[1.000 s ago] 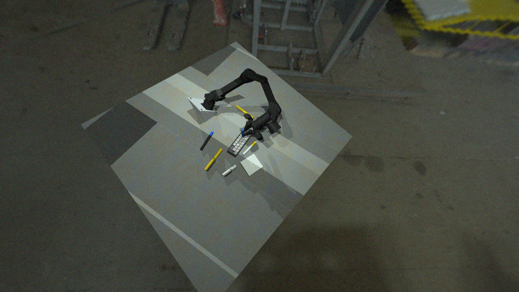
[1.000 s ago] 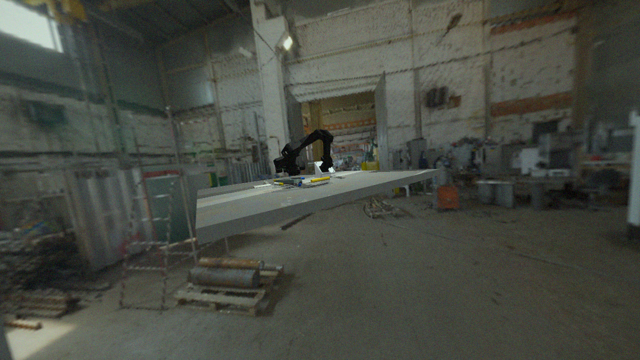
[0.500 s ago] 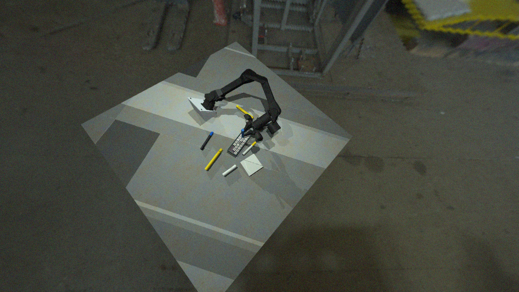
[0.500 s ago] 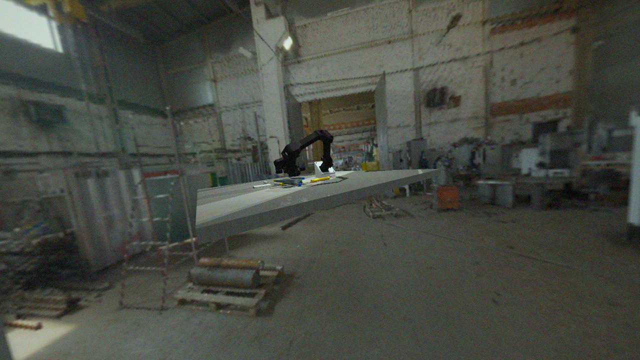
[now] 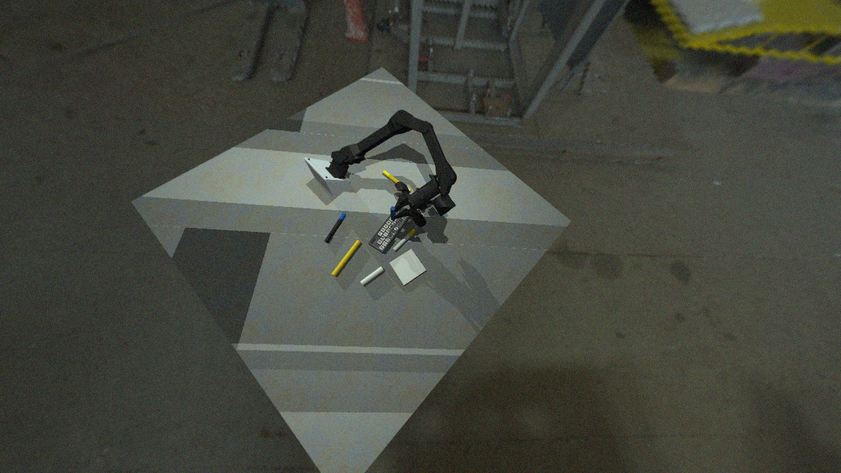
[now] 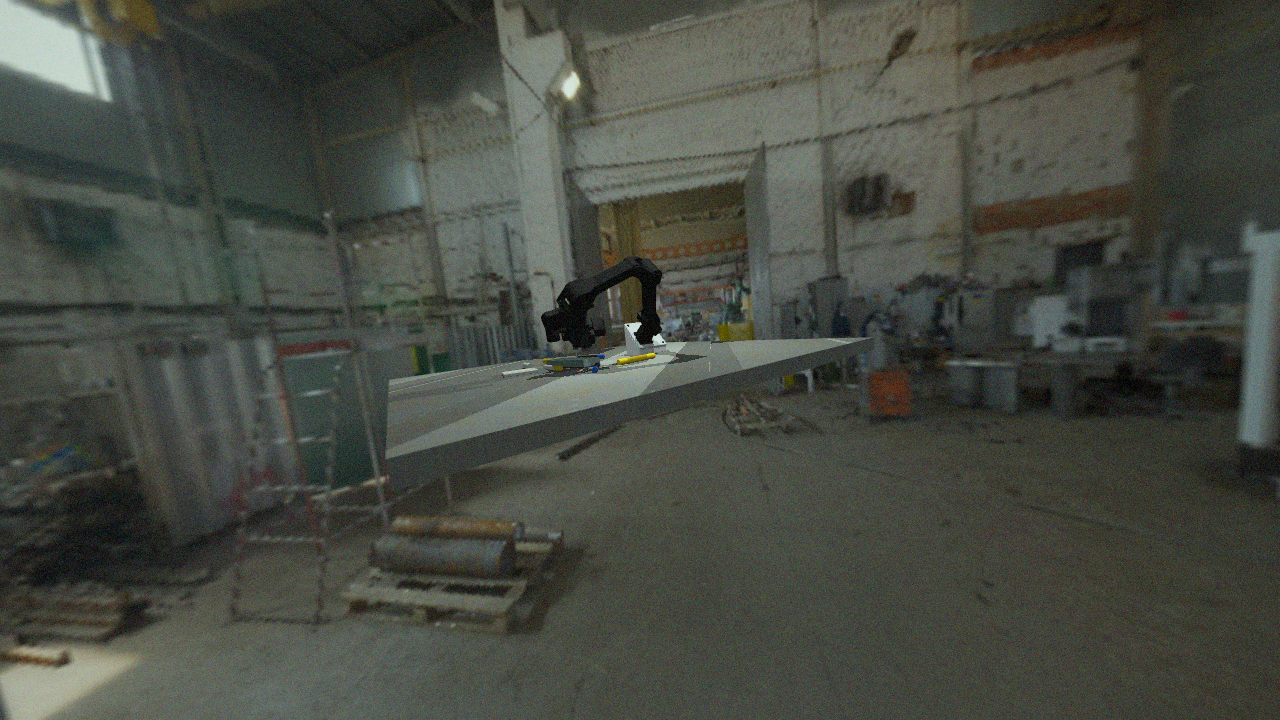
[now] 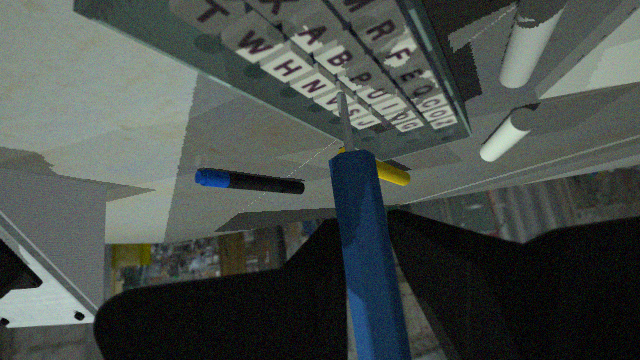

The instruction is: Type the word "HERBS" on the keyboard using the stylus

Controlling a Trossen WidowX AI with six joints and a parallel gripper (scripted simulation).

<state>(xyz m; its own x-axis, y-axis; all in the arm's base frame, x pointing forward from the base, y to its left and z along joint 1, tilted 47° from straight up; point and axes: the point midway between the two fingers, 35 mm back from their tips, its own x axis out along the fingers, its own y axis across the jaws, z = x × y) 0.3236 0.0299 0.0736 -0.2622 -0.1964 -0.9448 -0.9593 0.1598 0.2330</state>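
My gripper tip is 80 mm short of the white-and-yellow pen and 80 mm above it. Round my gripper tip: thin grey tip: 50 mm below; pale paper sheet: 180 mm ahead, 80 mm to the right, 80 mm below; blue stylus: 10 mm below.
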